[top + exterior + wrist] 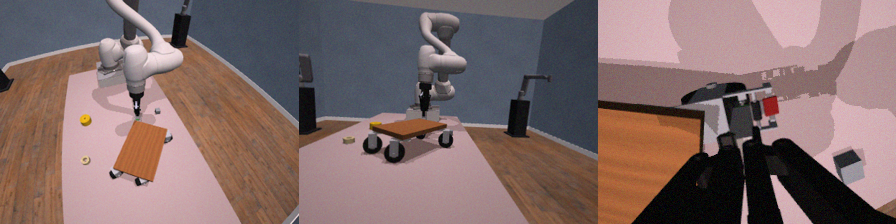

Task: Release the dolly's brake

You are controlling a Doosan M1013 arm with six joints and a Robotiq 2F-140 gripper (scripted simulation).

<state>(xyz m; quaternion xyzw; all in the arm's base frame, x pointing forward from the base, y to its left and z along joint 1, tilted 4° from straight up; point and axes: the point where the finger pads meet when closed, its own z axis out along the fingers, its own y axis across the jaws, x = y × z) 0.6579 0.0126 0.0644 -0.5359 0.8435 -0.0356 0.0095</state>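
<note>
My gripper is now 5 cm above the caster brake pedal and 1 cm past it. Also, from my hand: cream ring 38 cm to the right, 12 cm below, 10 cm ahead; yellow cylinder 33 cm to the right, 19 cm behind, 11 cm below; grey cube 18 cm to the left, 12 cm below, 6 cm behind.
</note>
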